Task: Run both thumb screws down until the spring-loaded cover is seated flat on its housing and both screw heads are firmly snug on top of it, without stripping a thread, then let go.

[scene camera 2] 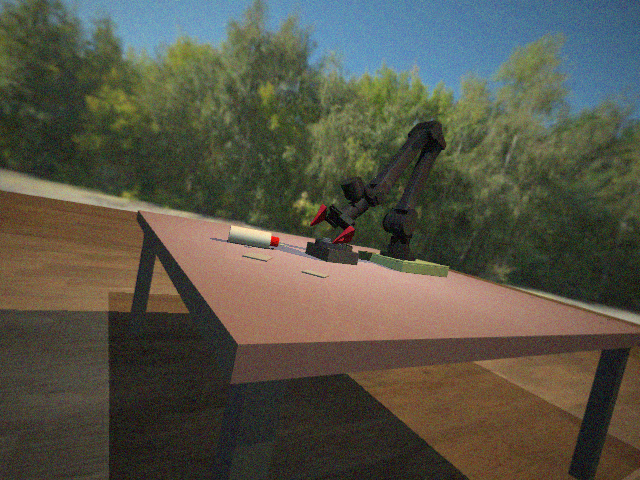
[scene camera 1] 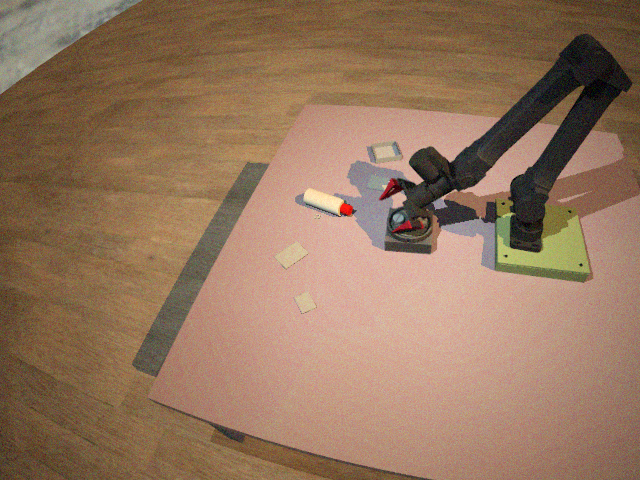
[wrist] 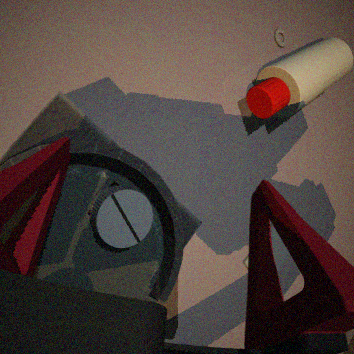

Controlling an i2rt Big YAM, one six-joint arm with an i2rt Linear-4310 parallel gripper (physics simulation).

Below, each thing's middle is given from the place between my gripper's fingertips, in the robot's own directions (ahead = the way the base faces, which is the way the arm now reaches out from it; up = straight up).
Scene:
My hand is 6 cm past the dark square housing (wrist: 72, 253), 1 cm to the left of it and 3 cm above it. The rest, counted from my hand: white tube with red cap (scene camera 1: 326, 202): 19 cm ahead, 7 cm to the right, 5 cm below.

